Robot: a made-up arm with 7 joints. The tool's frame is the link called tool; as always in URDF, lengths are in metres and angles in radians. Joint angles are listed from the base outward.
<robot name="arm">
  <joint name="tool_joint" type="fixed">
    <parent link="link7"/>
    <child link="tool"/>
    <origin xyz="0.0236 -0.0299 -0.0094" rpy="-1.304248 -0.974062 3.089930"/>
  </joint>
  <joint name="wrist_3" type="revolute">
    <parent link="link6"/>
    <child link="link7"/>
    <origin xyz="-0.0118 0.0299 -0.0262"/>
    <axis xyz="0 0 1"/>
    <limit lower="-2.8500" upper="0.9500"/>
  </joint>
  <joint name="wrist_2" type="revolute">
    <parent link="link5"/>
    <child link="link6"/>
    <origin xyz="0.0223 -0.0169 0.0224"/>
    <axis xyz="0 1 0"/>
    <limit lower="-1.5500" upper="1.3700"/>
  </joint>
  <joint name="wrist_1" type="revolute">
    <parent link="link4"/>
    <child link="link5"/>
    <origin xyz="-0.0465 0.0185 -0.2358"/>
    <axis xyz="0 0 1"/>
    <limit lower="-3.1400" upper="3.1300"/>
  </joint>
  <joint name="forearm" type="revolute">
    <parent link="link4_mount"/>
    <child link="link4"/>
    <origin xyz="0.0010 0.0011 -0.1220"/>
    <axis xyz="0 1 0"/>
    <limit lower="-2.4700" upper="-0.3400"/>
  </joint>
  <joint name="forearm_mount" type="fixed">
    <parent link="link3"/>
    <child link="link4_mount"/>
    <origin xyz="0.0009 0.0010 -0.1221"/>
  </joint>
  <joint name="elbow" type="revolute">
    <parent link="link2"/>
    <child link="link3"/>
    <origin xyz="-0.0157 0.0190 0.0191"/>
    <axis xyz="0 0 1"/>
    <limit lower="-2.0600" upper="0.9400"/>
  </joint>
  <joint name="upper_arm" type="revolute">
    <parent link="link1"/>
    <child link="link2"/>
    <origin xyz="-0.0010 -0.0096 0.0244"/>
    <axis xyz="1 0 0"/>
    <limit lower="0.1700" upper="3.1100"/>
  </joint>
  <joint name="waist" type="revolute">
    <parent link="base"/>
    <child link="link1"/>
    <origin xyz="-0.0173 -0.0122 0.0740"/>
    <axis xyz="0 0.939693 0.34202"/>
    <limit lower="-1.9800" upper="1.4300"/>
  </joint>
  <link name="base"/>
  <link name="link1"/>
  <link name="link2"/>
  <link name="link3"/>
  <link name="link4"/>
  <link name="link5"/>
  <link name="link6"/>
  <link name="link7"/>
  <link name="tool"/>
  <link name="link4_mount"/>
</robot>
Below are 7 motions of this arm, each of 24 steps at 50 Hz.
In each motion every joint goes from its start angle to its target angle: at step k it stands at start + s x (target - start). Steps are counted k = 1, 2, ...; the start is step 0. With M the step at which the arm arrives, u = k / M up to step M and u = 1 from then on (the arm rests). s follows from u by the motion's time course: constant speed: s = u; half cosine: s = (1 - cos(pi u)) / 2; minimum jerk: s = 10 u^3 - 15 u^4 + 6 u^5.
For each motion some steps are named. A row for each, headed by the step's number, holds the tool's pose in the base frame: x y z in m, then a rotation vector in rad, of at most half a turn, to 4 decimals.
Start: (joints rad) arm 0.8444 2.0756 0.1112 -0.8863 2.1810 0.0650 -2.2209
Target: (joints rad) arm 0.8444 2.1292 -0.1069 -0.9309 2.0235 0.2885 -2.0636
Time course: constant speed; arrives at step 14
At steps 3, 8, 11, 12, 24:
3: 0.1668 0.3748 0.1737 0.2597 -2.2274 -0.3131
8: 0.1610 0.3716 0.1676 0.2656 -2.0898 -0.2564
11: 0.1570 0.3697 0.1647 0.2776 -2.0063 -0.2236
12: 0.1556 0.3691 0.1638 0.2828 -1.9784 -0.2129
24: 0.1527 0.3678 0.1623 0.2953 -1.9225 -0.1920

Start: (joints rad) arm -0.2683 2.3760 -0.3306 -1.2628 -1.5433 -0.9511 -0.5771
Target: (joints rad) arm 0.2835 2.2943 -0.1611 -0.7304 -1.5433 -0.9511 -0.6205
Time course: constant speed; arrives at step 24
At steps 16, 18, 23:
16: 0.1213 0.3227 0.3508 -0.2003 -0.3927 -1.1267
18: 0.1202 0.3284 0.3506 -0.1899 -0.3847 -1.0918
23: 0.1164 0.3415 0.3502 -0.1608 -0.3619 -1.0047

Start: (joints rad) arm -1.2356 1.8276 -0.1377 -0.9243 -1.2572 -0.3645 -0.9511
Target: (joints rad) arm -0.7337 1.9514 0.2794 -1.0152 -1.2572 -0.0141 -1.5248
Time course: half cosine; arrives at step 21
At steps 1, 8, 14, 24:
1: 0.0473 0.3432 0.3463 0.7219 -1.8211 -2.0804
8: 0.0276 0.3364 0.3629 0.9526 -1.5605 -2.0953
14: 0.0061 0.3166 0.3886 1.2295 -1.1767 -2.0643
24: -0.0018 0.3002 0.4038 1.3668 -0.9530 -2.0213

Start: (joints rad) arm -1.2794 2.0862 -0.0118 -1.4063 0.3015 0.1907 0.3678
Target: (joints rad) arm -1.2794 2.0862 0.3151 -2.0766 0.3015 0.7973 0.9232
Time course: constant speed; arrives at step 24
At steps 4, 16, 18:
4: -0.0684 0.1217 0.4021 1.0319 1.6313 -0.2124
16: -0.1044 0.0459 0.3753 1.2593 1.4271 -0.3832
18: -0.1107 0.0348 0.3681 1.2948 1.3927 -0.4077

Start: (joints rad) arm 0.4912 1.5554 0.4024 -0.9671 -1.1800 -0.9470 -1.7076
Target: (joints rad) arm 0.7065 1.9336 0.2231 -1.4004 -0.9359 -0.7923 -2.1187
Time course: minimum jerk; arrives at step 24
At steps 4, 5, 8, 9, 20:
4: 0.1215 0.4159 0.1165 -0.9208 -0.4678 -1.7820
5: 0.1261 0.4131 0.1188 -0.9273 -0.4425 -1.7996
8: 0.1486 0.3977 0.1280 -0.9627 -0.3161 -1.8839
9: 0.1584 0.3902 0.1310 -0.9804 -0.2596 -1.9198
20: 0.2419 0.2970 0.1212 -1.2322 0.3050 -2.2271

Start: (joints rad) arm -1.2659 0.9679 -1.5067 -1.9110 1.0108 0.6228 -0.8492
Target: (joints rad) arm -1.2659 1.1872 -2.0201 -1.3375 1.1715 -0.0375 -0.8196
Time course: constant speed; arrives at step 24
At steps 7, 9, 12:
7: 0.2379 -0.0074 -0.0508 -1.1653 -1.6896 0.2322
9: 0.2439 0.0073 -0.0575 -1.1283 -1.7208 0.2616
12: 0.2515 0.0309 -0.0664 -1.0732 -1.7715 0.2993

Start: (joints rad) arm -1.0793 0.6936 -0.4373 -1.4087 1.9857 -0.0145 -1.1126
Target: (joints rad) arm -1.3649 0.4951 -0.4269 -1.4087 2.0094 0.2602 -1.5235
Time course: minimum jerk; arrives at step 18
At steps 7, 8, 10, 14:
7: 0.3131 -0.0264 0.1605 1.9623 1.3586 -1.7833
8: 0.3102 -0.0357 0.1650 2.0287 1.3671 -1.7318
10: 0.3032 -0.0549 0.1742 2.1669 1.3782 -1.6101
14: 0.2898 -0.0835 0.1877 2.3724 1.3749 -1.3867

